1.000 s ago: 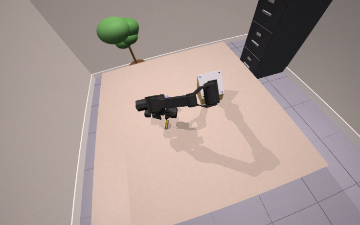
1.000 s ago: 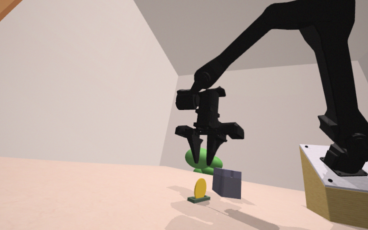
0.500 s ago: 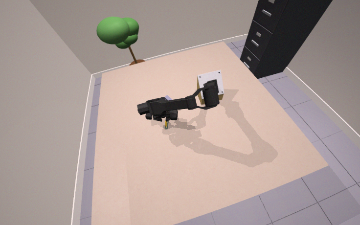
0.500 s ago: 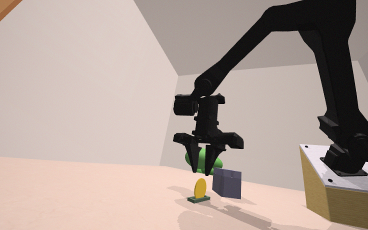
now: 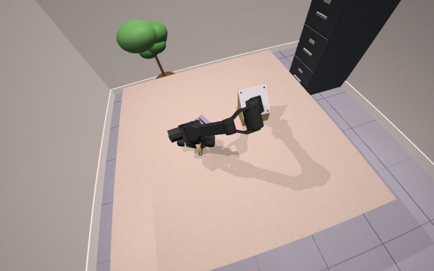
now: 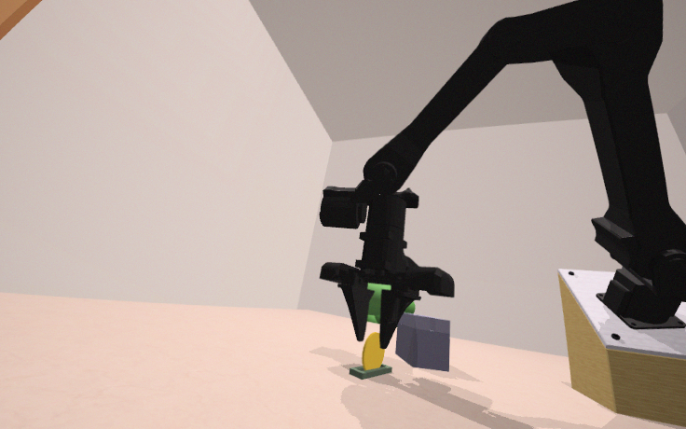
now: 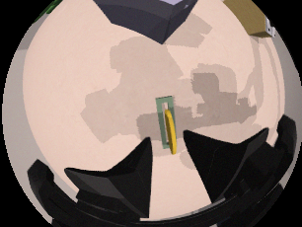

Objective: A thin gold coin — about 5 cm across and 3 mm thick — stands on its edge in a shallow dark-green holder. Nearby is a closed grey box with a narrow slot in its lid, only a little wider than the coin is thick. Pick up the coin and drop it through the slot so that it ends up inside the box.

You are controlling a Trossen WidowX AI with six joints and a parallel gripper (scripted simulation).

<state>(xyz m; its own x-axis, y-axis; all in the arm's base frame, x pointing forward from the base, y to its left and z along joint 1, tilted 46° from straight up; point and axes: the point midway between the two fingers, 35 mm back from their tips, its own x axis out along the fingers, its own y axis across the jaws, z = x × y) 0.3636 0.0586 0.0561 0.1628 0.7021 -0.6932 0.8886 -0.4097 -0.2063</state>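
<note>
Right now my gripper tip is 1 cm above the thin gold coin.
</note>
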